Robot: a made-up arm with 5 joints.
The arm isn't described. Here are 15 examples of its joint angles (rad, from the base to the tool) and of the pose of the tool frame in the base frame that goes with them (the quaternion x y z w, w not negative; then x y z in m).
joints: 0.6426 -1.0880 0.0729 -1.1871 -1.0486
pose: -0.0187 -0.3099 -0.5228 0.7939 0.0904 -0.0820 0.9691
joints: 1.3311 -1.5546 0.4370 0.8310 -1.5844
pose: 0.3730 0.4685 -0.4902 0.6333 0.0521 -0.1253 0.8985
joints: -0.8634 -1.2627 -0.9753 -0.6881 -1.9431
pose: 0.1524 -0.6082 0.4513 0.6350 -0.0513 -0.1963 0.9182
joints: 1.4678 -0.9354 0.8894 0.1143 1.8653
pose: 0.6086 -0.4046 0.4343 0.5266 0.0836 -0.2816 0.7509
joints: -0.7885 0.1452 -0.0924 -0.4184 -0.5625
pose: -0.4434 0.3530 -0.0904 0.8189 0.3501 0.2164 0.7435
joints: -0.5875 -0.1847 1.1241 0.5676 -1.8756
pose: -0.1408 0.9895 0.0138 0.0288 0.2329 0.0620 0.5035
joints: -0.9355 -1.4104 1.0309 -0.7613 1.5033
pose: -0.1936 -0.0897 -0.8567 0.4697 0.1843 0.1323 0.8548
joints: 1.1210 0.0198 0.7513 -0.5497 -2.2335
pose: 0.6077 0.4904 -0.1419 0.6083 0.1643 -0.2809 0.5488
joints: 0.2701 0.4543 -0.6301 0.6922 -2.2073
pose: 0.3785 0.7769 0.0917 0.4947 0.4026 -0.1311 0.7018
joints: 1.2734 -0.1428 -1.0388 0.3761 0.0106
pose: -0.0573 0.3690 -0.9182 0.1326 0.0780 -0.1843 0.9926
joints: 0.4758 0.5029 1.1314 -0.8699 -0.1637
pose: -0.4130 0.8219 -0.3172 0.2310 0.1767 -0.1109 0.4496
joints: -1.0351 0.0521 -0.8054 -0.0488 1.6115
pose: -0.3220 -0.1921 -0.8148 0.4422 0.2127 0.2184 0.9337
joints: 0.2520 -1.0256 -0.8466 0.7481 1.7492
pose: 0.2213 -0.0081 0.9527 0.2082 0.0041 -0.0016 0.9947
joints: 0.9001 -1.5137 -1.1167 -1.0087 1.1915
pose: -0.6895 0.5130 0.4940 0.1316 -0.1228 0.2005 0.7610
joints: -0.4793 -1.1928 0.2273 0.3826 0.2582
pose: -0.4335 0.1919 -0.5501 0.6875 0.2071 0.0273 0.9497
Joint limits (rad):
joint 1: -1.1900..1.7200
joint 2: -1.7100..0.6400
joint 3: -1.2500..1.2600
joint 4: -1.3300..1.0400
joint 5: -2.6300..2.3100
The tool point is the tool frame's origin. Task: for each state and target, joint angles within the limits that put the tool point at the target. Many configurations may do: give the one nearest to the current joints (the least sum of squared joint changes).
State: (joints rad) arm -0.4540 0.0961 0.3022 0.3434 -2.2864
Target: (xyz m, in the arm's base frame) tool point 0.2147 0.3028 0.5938
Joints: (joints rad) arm -1.1900 0.3060 0.0655 0.1441 -2.5399
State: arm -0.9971 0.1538 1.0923 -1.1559 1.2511
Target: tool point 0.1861 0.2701 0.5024
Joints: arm -1.1900 0.6400 0.3103 -0.5819 1.8676
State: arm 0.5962 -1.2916 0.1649 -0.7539 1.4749
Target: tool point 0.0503 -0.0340 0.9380
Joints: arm 1.2074 -1.4977 0.4515 -1.0701 0.9224
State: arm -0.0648 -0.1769 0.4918 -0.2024 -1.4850
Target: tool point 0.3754 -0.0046 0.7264
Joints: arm -0.1402 -0.5662 0.6192 -0.1352 -1.4921
